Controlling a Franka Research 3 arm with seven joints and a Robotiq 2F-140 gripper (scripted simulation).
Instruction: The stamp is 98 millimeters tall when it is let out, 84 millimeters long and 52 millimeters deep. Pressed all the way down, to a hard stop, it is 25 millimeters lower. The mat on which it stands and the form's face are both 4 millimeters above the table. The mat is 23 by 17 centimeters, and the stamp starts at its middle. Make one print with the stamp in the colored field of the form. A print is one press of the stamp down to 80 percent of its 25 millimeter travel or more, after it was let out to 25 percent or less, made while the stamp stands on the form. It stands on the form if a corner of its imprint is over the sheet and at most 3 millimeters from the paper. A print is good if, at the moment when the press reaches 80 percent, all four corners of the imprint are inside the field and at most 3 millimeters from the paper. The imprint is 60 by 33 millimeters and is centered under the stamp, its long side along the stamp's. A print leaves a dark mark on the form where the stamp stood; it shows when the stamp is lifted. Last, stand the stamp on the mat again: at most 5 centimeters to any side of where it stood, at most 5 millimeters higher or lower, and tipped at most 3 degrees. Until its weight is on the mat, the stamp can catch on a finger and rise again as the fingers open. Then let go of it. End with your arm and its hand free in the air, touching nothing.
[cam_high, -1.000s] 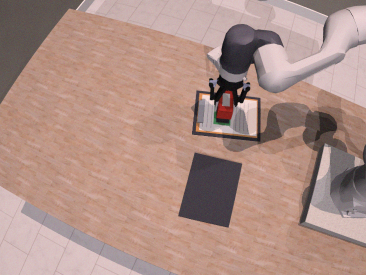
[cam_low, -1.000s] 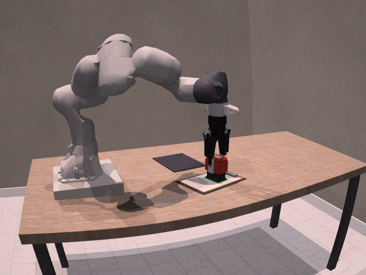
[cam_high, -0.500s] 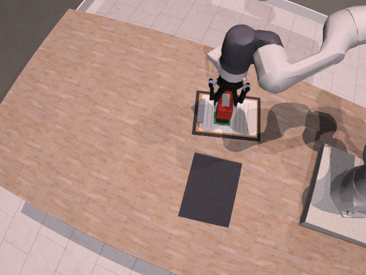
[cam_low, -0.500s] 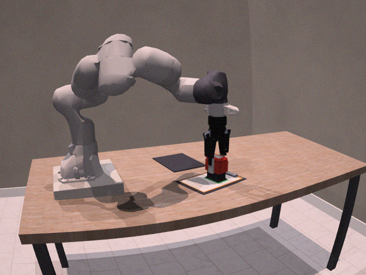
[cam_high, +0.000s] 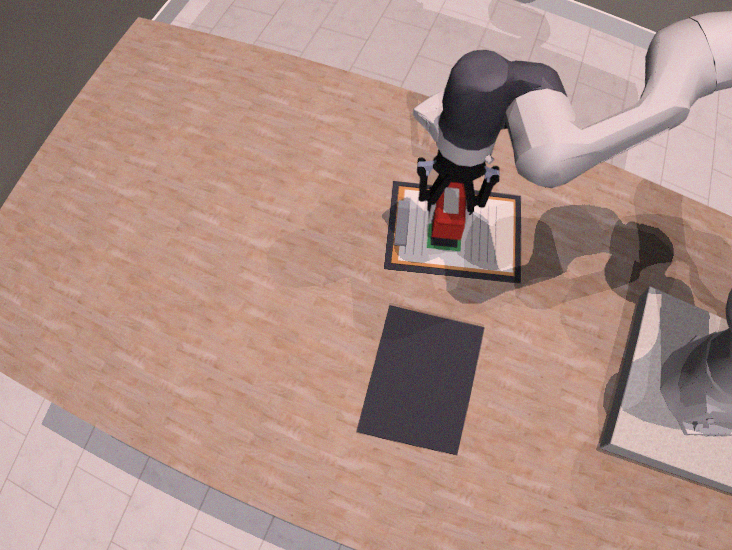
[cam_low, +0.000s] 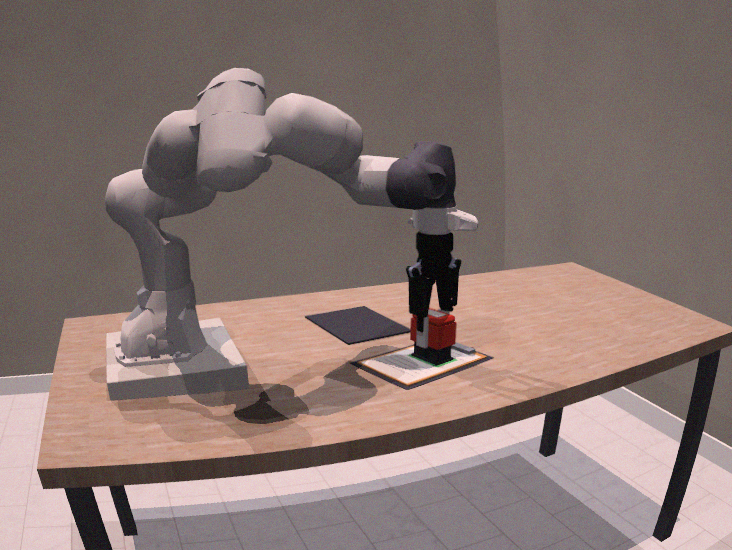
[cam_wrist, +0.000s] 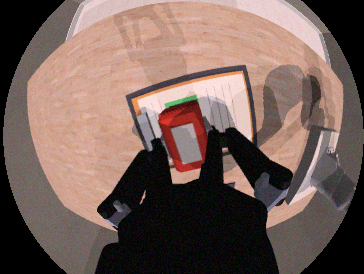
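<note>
The clipboard lies 1 cm behind my hand and 6 cm below it. The rest, counted from my hand: dark mat: 3 cm behind, 29 cm to the left, 7 cm below; then red stamp: 2 cm below.
</note>
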